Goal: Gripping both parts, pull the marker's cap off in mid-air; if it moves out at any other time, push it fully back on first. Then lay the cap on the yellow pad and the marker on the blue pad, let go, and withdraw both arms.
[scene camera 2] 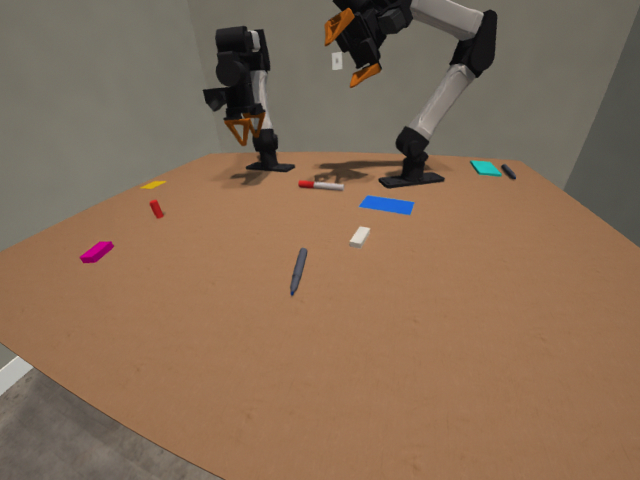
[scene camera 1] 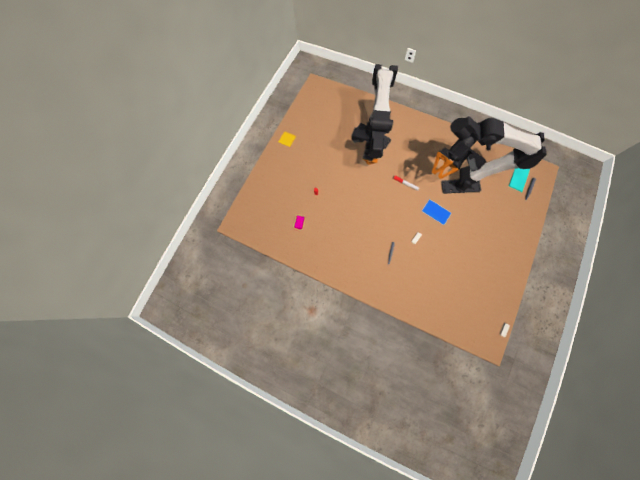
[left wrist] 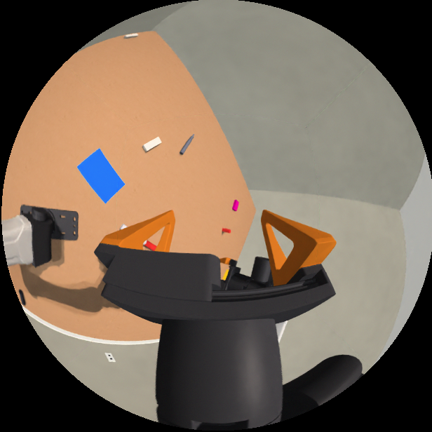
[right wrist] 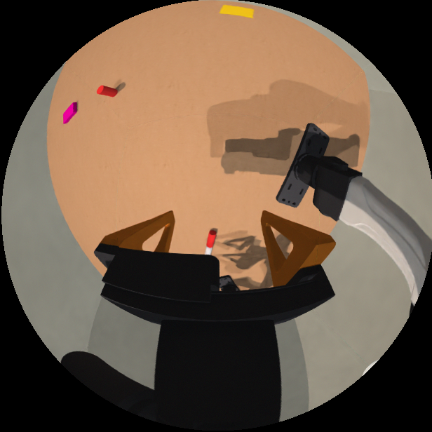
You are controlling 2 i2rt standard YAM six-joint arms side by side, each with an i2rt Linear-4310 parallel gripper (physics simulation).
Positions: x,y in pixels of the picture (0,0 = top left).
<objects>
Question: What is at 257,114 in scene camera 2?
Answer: My right gripper.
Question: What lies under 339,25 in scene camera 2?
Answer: My left gripper.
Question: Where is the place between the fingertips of my left gripper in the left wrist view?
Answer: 217,214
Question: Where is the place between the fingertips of my right gripper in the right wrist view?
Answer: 217,215
</objects>
